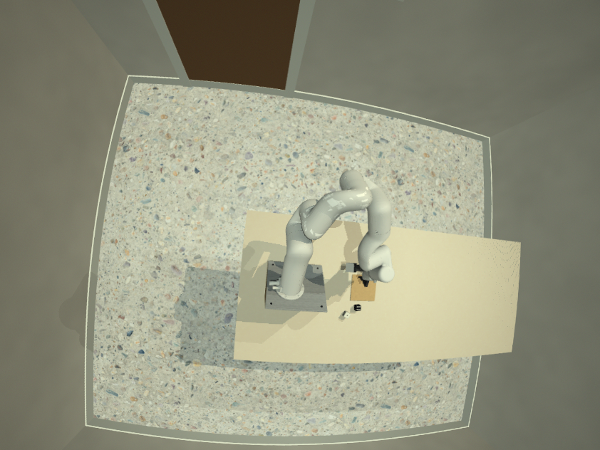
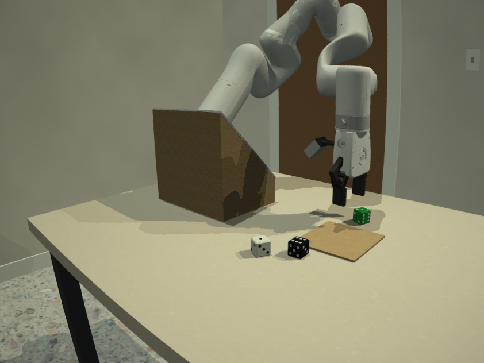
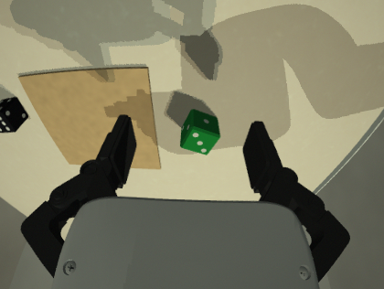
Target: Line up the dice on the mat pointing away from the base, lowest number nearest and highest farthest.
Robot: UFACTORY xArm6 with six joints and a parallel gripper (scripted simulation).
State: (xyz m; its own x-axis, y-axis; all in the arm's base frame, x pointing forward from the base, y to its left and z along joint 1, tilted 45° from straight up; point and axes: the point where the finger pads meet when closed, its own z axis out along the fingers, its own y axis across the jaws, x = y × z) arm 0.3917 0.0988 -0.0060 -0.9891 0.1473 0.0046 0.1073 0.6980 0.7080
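My gripper is now 30 mm short of the green die, 10 mm to the right of it and 40 mm above it. Round my hand: black die 10 mm behind, 210 mm to the right, 40 mm below; then white die 70 mm behind, 250 mm to the right, 40 mm below; then brown mat 30 mm ahead, 110 mm to the right, 60 mm below.
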